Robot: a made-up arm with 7 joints.
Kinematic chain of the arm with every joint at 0, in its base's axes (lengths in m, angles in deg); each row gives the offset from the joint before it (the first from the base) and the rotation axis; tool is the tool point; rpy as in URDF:
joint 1: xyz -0.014 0.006 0.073 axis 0 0.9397 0.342
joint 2: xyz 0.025 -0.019 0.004 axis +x
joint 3: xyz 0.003 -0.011 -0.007 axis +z
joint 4: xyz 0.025 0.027 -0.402 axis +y
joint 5: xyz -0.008 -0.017 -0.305 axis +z
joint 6: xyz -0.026 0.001 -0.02 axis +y
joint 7: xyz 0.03 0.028 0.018 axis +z
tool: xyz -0.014 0.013 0 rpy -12.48 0.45 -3.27
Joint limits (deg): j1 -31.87..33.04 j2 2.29..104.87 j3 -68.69..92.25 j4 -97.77..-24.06 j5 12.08..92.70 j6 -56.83..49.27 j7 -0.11..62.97
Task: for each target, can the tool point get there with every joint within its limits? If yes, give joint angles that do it. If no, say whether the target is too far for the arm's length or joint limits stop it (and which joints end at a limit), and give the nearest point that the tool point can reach.
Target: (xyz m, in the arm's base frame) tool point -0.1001 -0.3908 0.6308
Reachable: no: joint limits stop it (at a limit: joint 1, joint 2, joint 4, joint 5, joint 6, joint 7) | nearest point -0.0270 0.2620 0.5206 | short by 0.666 m
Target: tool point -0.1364 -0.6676 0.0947
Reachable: no: joint limits stop it (at a limit: joint 1, joint 2, joint 3, joint 4, joint 5, joint 6, joint 7) | nearest point -0.0553 -0.3172 -0.3553 | short by 0.576 m
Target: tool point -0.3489 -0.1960 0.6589
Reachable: no: joint limits stop it (at a limit: joint 1, joint 2, joint 4, joint 5, joint 6, joint 7) | nearest point -0.1514 0.2797 0.4791 | short by 0.546 m
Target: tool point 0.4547 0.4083 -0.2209
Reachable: yes | joints -23.23 48.20 -5.90 -47.79 48.55 36.94 50.11
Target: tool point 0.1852 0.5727 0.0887
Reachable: yes | joints 5.83 69.33 53.78 -76.51 69.82 -47.51 24.86
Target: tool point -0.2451 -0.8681 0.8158
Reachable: no: too far | nearest point -0.0543 0.2647 0.5157 | short by 1.187 m
